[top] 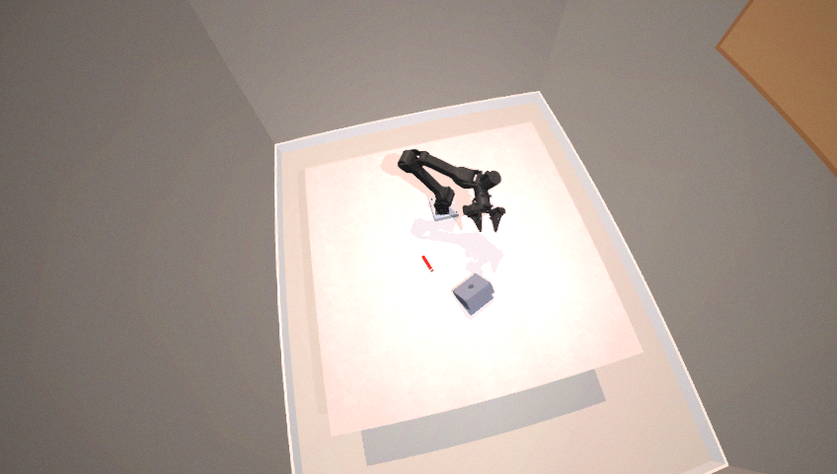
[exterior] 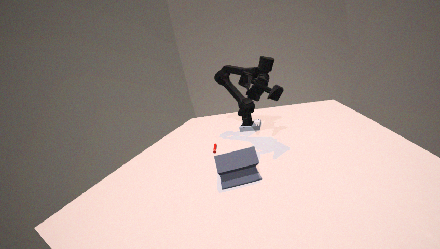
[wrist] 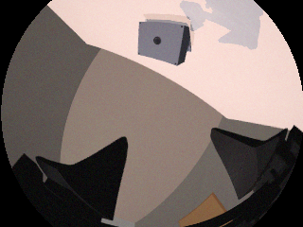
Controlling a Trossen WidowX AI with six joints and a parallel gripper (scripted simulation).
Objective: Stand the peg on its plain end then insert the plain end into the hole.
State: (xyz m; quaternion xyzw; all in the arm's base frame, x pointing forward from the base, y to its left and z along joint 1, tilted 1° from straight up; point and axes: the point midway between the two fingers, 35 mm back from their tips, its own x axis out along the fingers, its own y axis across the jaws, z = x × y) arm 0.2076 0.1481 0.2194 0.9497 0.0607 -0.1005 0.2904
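My gripper tip is now 240 mm to the left of the red peg, 230 mm above it and 30 mm short of it. The rest, counted from my gripper tip: grey sloped panel 190 mm below, 170 mm ahead, 60 mm to the right.
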